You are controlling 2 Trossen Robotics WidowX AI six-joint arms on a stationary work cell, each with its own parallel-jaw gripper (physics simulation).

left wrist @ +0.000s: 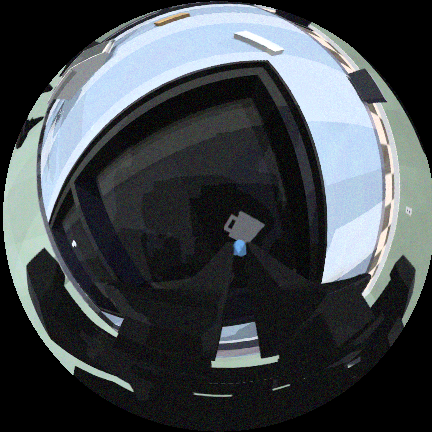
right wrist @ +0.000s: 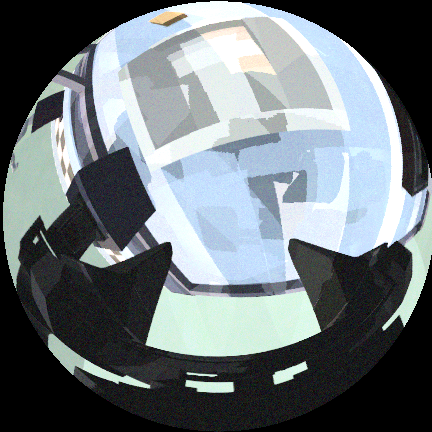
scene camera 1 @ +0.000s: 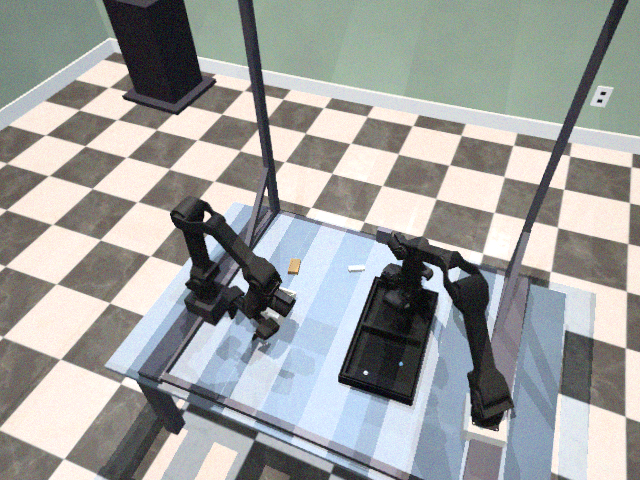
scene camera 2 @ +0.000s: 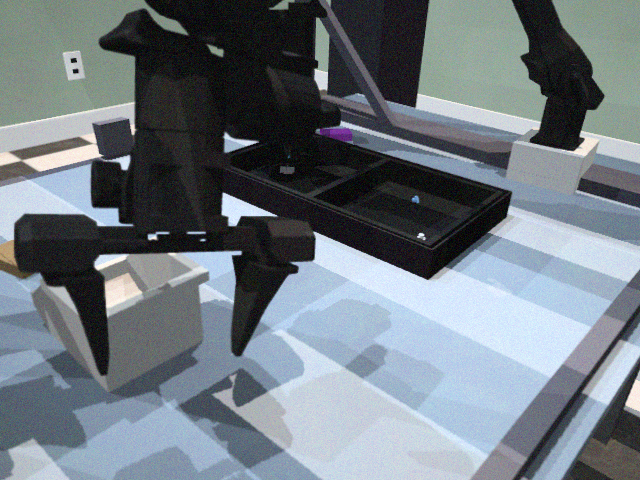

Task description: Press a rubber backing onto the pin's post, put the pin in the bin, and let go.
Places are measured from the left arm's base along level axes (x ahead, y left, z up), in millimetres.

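Pixels of known places: left gripper, fingertip midpoint: (left wrist: 238,247) (scene camera 1: 406,302) (scene camera 2: 291,158); right gripper, fingertip midpoint: (right wrist: 232,247) (scene camera 1: 242,329) (scene camera 2: 174,363); left arm's base at its link origin: (scene camera 1: 485,416) (scene camera 2: 556,141); right arm's base at its link origin: (right wrist: 84,218) (scene camera 1: 206,293).
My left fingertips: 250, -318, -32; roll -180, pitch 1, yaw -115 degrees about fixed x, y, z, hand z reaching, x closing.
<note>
For each thing: its middle in the pictures, then the offset to it from my left fingertips, as dx, dy, dz.
- small blue rubber backing at the middle of its body: (left wrist: 237,248) +2, +0, +4
- black tray at the middle of its body: (left wrist: 116,256) (scene camera 2: 350,188) (scene camera 1: 391,334) +23, +123, -7
- pin at the middle of its body: (left wrist: 243,230) (scene camera 2: 287,167) +3, -6, -16
- blue backing at the middle of its body: (scene camera 2: 415,199) (scene camera 1: 400,363) -20, +203, -17
- light grey bin at the middle of its body: (right wrist: 217,61) (scene camera 2: 118,303) (scene camera 1: 273,304) +400, +119, +8
- orange block at the middle of its body: (scene camera 2: 17,258) (scene camera 1: 294,266) +394, -66, -19
- white bar at the middle of its body: (left wrist: 258,41) (scene camera 1: 356,268) +186, -113, -21
- purple object at the middle of its body: (scene camera 2: 335,134) -184, -43, -19
- dark block at the middle of its body: (scene camera 2: 114,136) (scene camera 1: 384,235) +123, -264, +5
My left gripper (scene camera 2: 288,155) (left wrist: 238,247) is shut on a small blue rubber backing (left wrist: 239,249) over one compartment of the black tray (scene camera 2: 361,240) (scene camera 1: 347,381). The pin (scene camera 2: 286,169) (left wrist: 246,227), a grey plate with a small loop, is right below the fingertips; whether backing and post touch I cannot tell. A blue backing (scene camera 2: 415,198) (scene camera 1: 401,363) and a white one (scene camera 2: 421,236) (scene camera 1: 365,372) (left wrist: 74,243) lie in the other compartment. My right gripper (scene camera 2: 171,363) (right wrist: 232,247) is open and empty beside the light grey bin (scene camera 2: 155,330) (right wrist: 320,120) (left wrist: 82,72).
An orange block (scene camera 1: 294,266) (left wrist: 172,19) (right wrist: 169,19) and a white bar (scene camera 1: 356,268) (left wrist: 257,42) lie on the table. A purple object (scene camera 2: 336,134) lies behind the tray. A dark block (scene camera 2: 112,137) (left wrist: 367,86) stands at the table's edge.
</note>
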